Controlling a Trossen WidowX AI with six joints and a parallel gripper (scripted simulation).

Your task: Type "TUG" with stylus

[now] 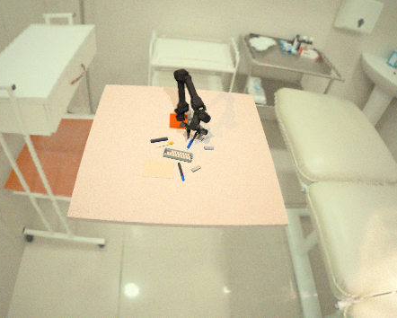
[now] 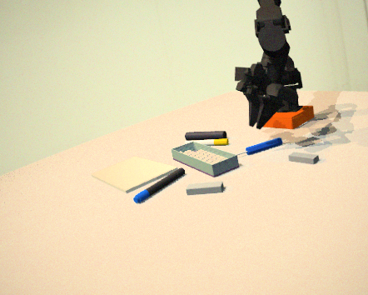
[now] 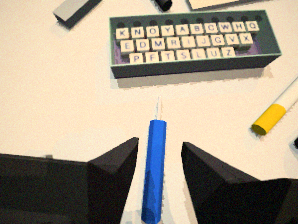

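The blue stylus is 50 mm below my gripper tip, 10 mm to the right of it and 10 mm ahead of it. Round my gripper tip: cream notepad (240 mm to the right, 170 mm ahead, 50 mm below); then yellow-tipped marker (150 mm to the right, 50 mm below, 30 mm behind).
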